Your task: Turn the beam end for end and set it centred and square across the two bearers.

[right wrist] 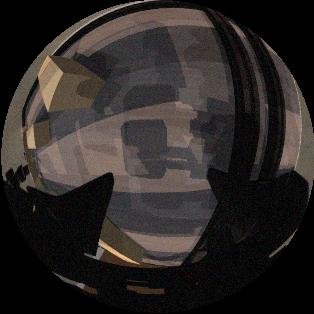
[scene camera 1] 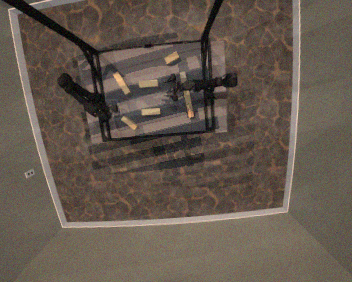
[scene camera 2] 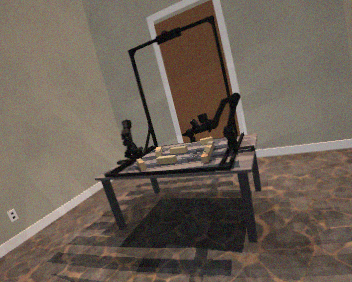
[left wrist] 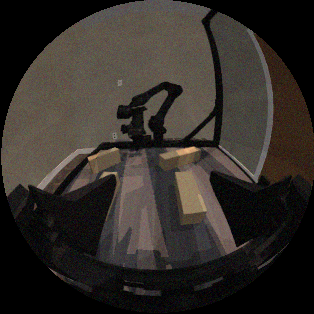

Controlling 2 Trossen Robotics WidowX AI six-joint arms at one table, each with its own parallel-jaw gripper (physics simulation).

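Seen in the pictures: left gripper, fingertip midpoint: (scene camera 1: pixel 162 89) (scene camera 2: pixel 184 133) (left wrist: pixel 163 177); right gripper, fingertip midpoint: (right wrist: pixel 161 175) (left wrist: pixel 138 149); left arm's base, link origin: (scene camera 1: pixel 208 87) (scene camera 2: pixel 233 146); right arm's base, link origin: (right wrist: pixel 229 230) (scene camera 1: pixel 99 97) (scene camera 2: pixel 135 157) (left wrist: pixel 158 141).
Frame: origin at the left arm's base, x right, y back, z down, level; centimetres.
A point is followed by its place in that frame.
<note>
The long pale beam (scene camera 1: pixel 188 104) {y -17.5, x -12.7, z -2.5 cm} (scene camera 2: pixel 208 152) {y -15.3, x -13.5, z -1.8 cm} lies on the table at the right in scene camera 1, partly hidden under the left arm; its near end looks more orange. Two parallel pale blocks, apparently the bearers, lie to its left: the upper one (scene camera 1: pixel 148 83) {y -48.1, x 6.7, z -2.8 cm} (left wrist: pixel 189 196) {y -45.4, x 6.3, z -2.8 cm} and the lower one (scene camera 1: pixel 150 111) {y -49.0, x -15.6, z -2.8 cm} (scene camera 2: pixel 166 159) {y -47.2, x -18.4, z -1.5 cm}. The beam lies apart from both. My left gripper (scene camera 1: pixel 171 86) (scene camera 2: pixel 188 135) {y -36.3, x -0.2, z -15.4 cm} (left wrist: pixel 163 177) {y -36.3, x -0.2, z -15.4 cm} is open and empty above the table, between beam and upper bearer in scene camera 1. My right gripper (scene camera 1: pixel 116 107) {y -80.8, x -10.1, z -0.1 cm} (right wrist: pixel 161 175) {y -80.8, x -10.1, z -0.1 cm} is open and empty, left of the lower bearer.
Other pale blocks lie around: one slanted at upper left (scene camera 1: pixel 121 83) {y -69.8, x 8.9, z -3.1 cm} (left wrist: pixel 180 158) {y -66.8, x 8.3, z -1.5 cm}, one slanted at lower left (scene camera 1: pixel 129 122) {y -67.2, x -22.9, z -4.4 cm} (left wrist: pixel 104 160) {y -66.1, x -22.3, z -1.6 cm} (right wrist: pixel 72 86) {y -73.3, x -19.0, z -2.4 cm}, one at the top (scene camera 1: pixel 172 58) {y -27.3, x 23.9, z -2.8 cm}. A black frame (scene camera 2: pixel 140 90) {y -88.5, x 34.6, z -60.4 cm} stands over the table (scene camera 1: pixel 220 120) {y 9.6, x -28.4, z 1.9 cm}.
</note>
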